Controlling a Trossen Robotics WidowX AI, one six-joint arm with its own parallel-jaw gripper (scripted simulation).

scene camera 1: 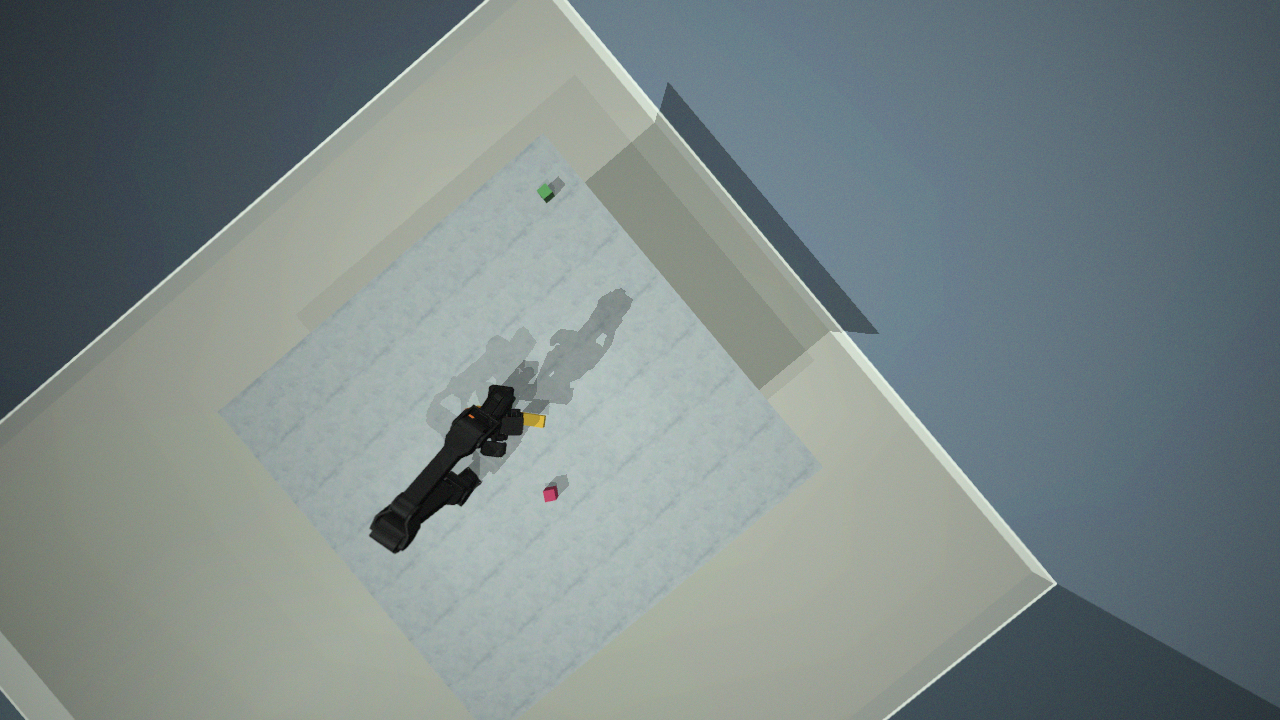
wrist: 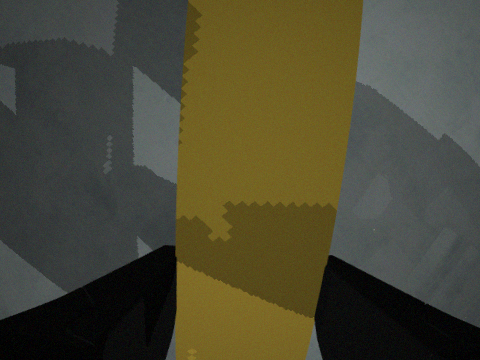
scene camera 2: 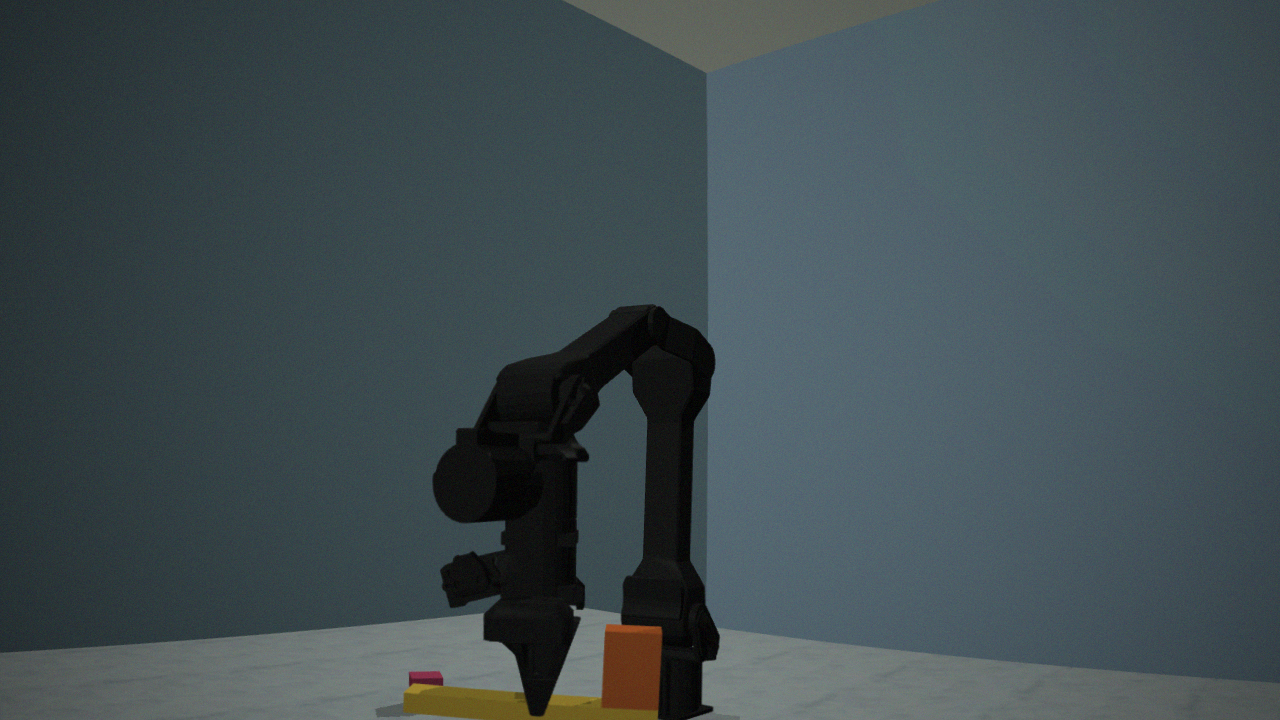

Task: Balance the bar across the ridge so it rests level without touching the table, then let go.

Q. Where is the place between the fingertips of my gripper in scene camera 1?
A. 507, 416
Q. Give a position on a bar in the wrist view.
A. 266, 104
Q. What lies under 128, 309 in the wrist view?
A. My gripper.
